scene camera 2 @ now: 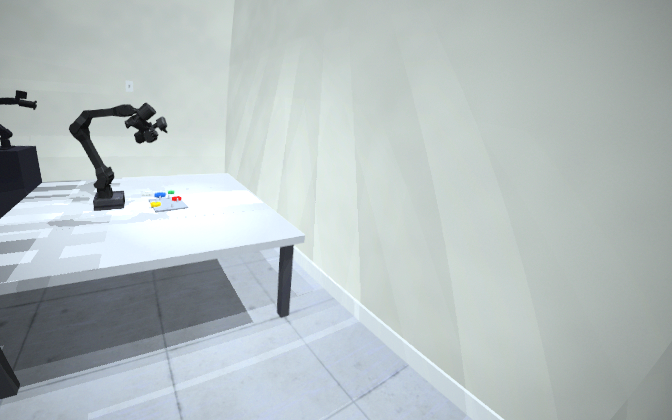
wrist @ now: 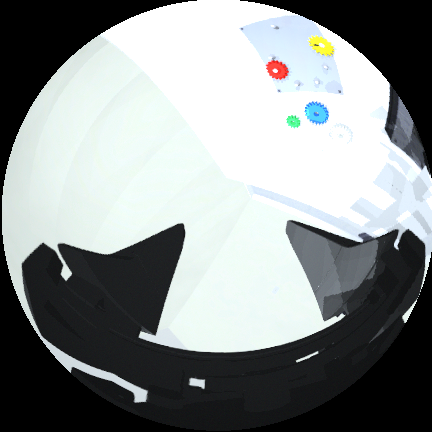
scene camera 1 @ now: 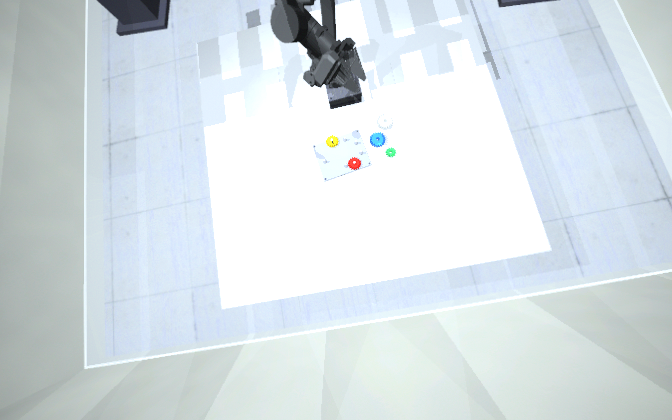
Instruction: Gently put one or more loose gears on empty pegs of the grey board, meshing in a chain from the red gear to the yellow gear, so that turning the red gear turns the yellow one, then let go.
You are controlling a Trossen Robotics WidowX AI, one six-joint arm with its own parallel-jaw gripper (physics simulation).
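Seen in the pictures: gripper, fingertip midpoint: (scene camera 2: pixel 161 136) (wrist: pixel 236 227) (scene camera 1: pixel 362 85); arm's base, origin of the base link: (scene camera 2: pixel 105 196).
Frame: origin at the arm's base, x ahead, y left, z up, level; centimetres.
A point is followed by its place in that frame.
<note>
The grey board (scene camera 1: pixel 337 172) @[y -1.6, x 39.1, z -4.8 cm] (wrist: pixel 260 37) lies flat on the table with several thin pegs. The yellow gear (scene camera 1: pixel 332 141) @[y -3.0, x 26.0, z -2.9 cm] (scene camera 2: pixel 155 204) @[y -5.1, x 25.5, z -3.5 cm] (wrist: pixel 325 48) and the red gear (scene camera 1: pixel 354 164) @[y 5.7, x 36.8, z -3.1 cm] (scene camera 2: pixel 176 198) @[y 3.9, x 36.0, z -3.4 cm] (wrist: pixel 281 75) @[y 7.1, x 34.8, z -3.3 cm] sit on it, apart from each other. Beside the board lie three loose gears: a blue gear (scene camera 1: pixel 377 140) @[y 15.9, x 26.8, z -3.8 cm] (scene camera 2: pixel 160 194) @[y 14.1, x 26.4, z -3.8 cm] (wrist: pixel 311 111) @[y 15.9, x 27.3, z -3.9 cm], a small green gear (scene camera 1: pixel 391 152) @[y 21.2, x 33.0, z -3.8 cm] (scene camera 2: pixel 171 192) @[y 19.9, x 32.4, z -4.5 cm] (wrist: pixel 293 121) @[y 20.3, x 31.9, z -3.8 cm] and a white gear (scene camera 1: pixel 385 122) @[y 19.8, x 19.0, z -3.9 cm] (wrist: pixel 341 134) @[y 19.0, x 17.7, z -3.9 cm], hard to see against the table. My gripper (wrist: pixel 236 227) @[y 8.2, x 28.9, z 30.9 cm] is open and empty, high above the table and away from the gears.
The arm's dark base (scene camera 1: pixel 345 95) @[y 3.6, x 7.7, z 0.2 cm] (scene camera 2: pixel 109 200) @[y -4.3, x 3.0, z -0.7 cm] stands on the white table (scene camera 1: pixel 375 240) @[y 12.3, x 68.2, z -5.6 cm] (scene camera 2: pixel 210 230) @[y -38.9, x 51.9, z -5.6 cm] close to the board. A wall (scene camera 2: pixel 400 175) rises past the table's far edge. Part of another dark arm on a dark stand (scene camera 2: pixel 19 167) shows at the left of scene camera 2.
</note>
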